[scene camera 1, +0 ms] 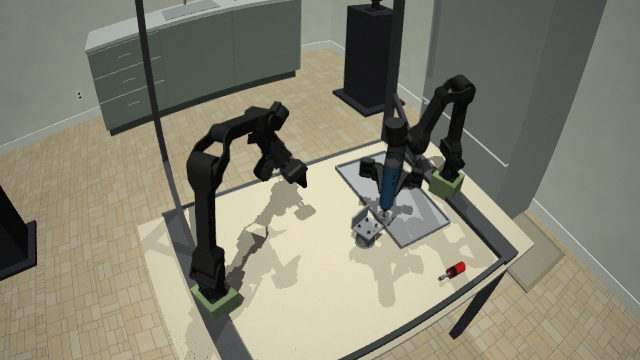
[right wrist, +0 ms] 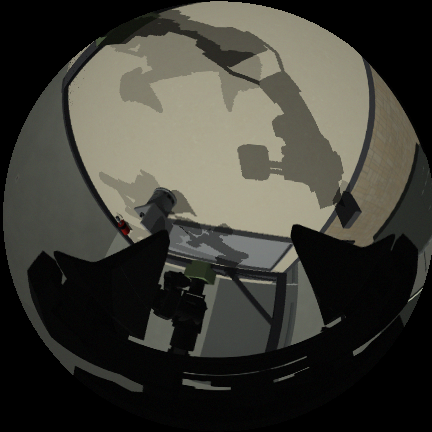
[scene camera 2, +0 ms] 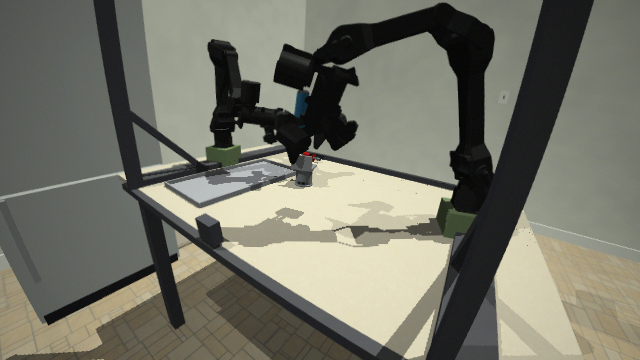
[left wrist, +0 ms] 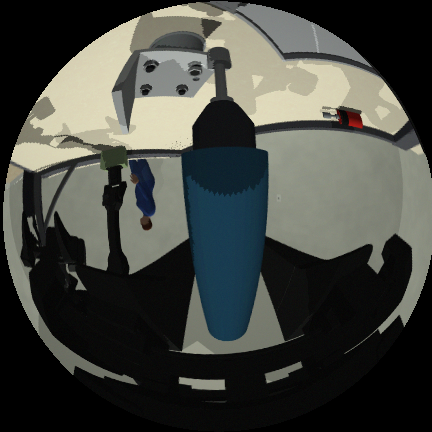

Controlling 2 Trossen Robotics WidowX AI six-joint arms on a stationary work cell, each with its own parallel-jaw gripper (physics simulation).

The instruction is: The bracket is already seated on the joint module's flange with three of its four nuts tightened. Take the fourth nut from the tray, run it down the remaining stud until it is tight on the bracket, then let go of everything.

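Places are measured from the left arm's base along level axes (x left, y back, z up), in centimetres.
Pixels of known places: left gripper, between the fingertips: (scene camera 1: 387, 194) (left wrist: 224, 240); right gripper, between the fingertips: (scene camera 1: 298, 180) (right wrist: 231, 233) (scene camera 2: 304, 155) (left wrist: 36, 211); left arm's base, origin of its link: (scene camera 1: 449, 174) (right wrist: 198, 279) (scene camera 2: 223, 146); right arm's base, origin of its link: (scene camera 1: 213, 291) (scene camera 2: 466, 207) (left wrist: 114, 167).
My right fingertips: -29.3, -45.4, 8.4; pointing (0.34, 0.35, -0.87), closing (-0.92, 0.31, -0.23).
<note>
For each thing: its top centre in the pictures, then the offset to it from my right fingertips, as dx, dy, dz.
- upright joint module, centre of its top: (left wrist: 167, 81) (right wrist: 149, 221) (scene camera 1: 367, 224) (scene camera 2: 304, 163) +21.1, +6.7, -8.4
- blue nut driver, centre of its top: (left wrist: 228, 336) (scene camera 1: 394, 158) (scene camera 2: 300, 89) +23.8, +10.2, +15.5
- tray, centre of its top: (right wrist: 216, 251) (scene camera 1: 393, 192) (scene camera 2: 239, 174) +15.9, +28.9, -14.3
- red-handled driver, centre of its top: (left wrist: 344, 123) (scene camera 1: 453, 269) (right wrist: 119, 227) +50.9, +12.9, -12.4
The grey bracket (scene camera 1: 367, 227) (left wrist: 167, 82) sits on the upright joint module (scene camera 1: 365, 242) (left wrist: 177, 41) (scene camera 2: 303, 178). Dark studs or nuts show on its plate; which stud is bare is too small to tell. My left gripper (scene camera 1: 391, 181) (left wrist: 224, 240) is shut on a blue nut driver (scene camera 1: 389, 192) (left wrist: 227, 200) that points down. Its socket (left wrist: 219, 57) is close beside the bracket's edge; whether it holds a nut is hidden. No loose nut can be made out in the tray (scene camera 1: 422, 231) (scene camera 2: 200, 194) (right wrist: 270, 256). My right gripper (scene camera 1: 304, 183) (right wrist: 231, 233) is open and empty, high above the table.
A red-handled driver (scene camera 1: 456, 270) (left wrist: 350, 118) (right wrist: 123, 227) lies on the table at the lower right in scene camera 1. The tray's edge lies close beside the joint module. Dark frame posts (scene camera 1: 152, 90) (scene camera 2: 117, 90) rise at the table's edges.
</note>
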